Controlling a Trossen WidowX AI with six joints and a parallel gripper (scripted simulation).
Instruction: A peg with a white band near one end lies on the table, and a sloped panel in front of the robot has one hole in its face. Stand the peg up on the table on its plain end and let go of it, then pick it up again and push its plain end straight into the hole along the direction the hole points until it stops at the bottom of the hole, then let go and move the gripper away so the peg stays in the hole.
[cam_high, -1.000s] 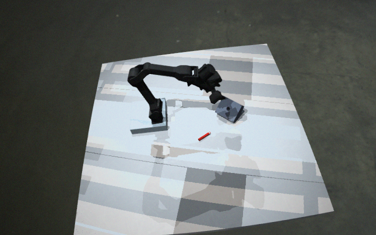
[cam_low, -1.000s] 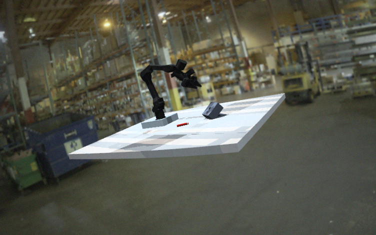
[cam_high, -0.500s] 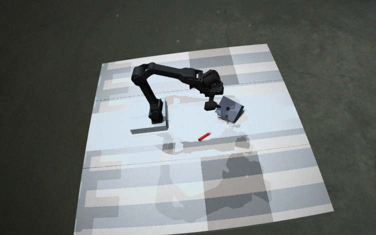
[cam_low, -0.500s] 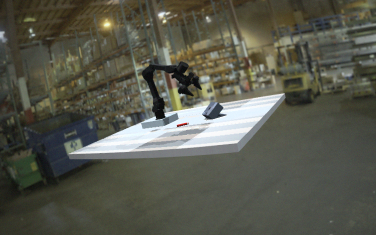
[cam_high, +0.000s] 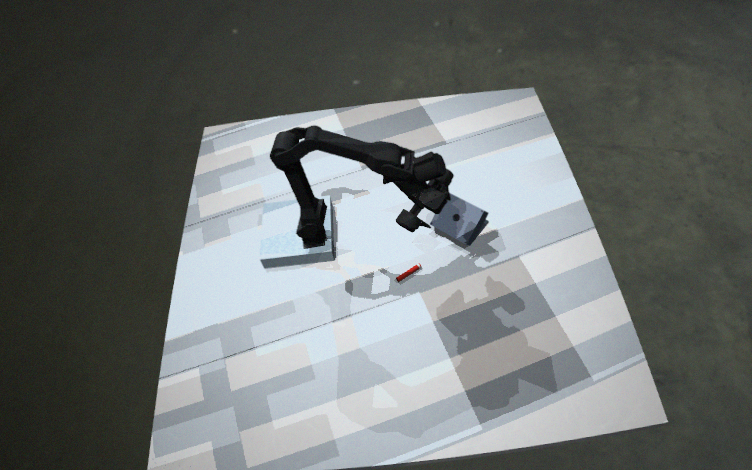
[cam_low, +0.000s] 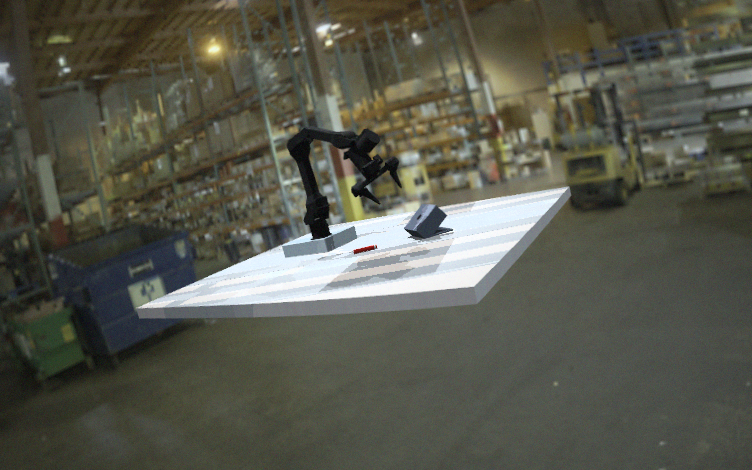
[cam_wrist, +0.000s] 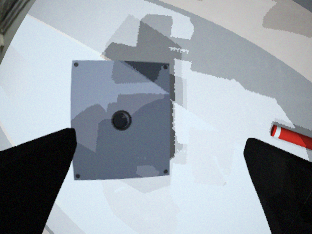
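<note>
The red peg lies 150 mm below my gripper tip, 90 mm behind it and 70 mm to the right of it. Round my gripper tip: dark sloped panel: 120 mm below, 70 mm ahead, 60 mm to the left.
</note>
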